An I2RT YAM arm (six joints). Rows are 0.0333 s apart.
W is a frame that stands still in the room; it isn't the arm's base.
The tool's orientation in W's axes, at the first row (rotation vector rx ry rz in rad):
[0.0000 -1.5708 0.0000]
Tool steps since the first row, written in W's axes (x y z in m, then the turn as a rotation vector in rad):
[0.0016 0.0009 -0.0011 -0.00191 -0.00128 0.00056]
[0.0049 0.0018 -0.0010 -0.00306 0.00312 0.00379]
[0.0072 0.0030 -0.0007 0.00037 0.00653 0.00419]
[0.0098 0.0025 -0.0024 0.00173 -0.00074 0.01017]
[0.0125 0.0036 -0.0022 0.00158 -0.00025 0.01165]
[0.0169 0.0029 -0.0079 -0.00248 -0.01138 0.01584]
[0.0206 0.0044 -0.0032 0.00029 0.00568 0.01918]
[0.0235 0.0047 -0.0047 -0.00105 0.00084 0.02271]
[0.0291 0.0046 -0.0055 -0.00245 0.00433 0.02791]
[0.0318 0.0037 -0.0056 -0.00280 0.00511 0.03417]
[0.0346 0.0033 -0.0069 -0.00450 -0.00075 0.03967]
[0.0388 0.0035 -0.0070 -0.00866 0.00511 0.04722]
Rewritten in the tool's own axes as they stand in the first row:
[-0.0011 0.0009 -0.0016 0.00056 -0.00128 0.00191]
[-0.0010 0.0018 -0.0049 0.00379 0.00312 0.00306]
[-0.0007 0.0030 -0.0072 0.00419 0.00653 -0.00037]
[-0.0024 0.0025 -0.0098 0.01017 -0.00074 -0.00173]
[-0.0022 0.0036 -0.0125 0.01165 -0.00025 -0.00158]
[-0.0079 0.0029 -0.0169 0.01584 -0.01138 0.00248]
[-0.0032 0.0044 -0.0206 0.01918 0.00568 -0.00029]
[-0.0047 0.0047 -0.0235 0.02271 0.00084 0.00105]
[-0.0055 0.0046 -0.0291 0.02791 0.00433 0.00245]
[-0.0056 0.0037 -0.0318 0.03417 0.00511 0.00280]
[-0.0069 0.0033 -0.0346 0.03967 -0.00075 0.00450]
[-0.0070 0.0035 -0.0388 0.04722 0.00511 0.00866]

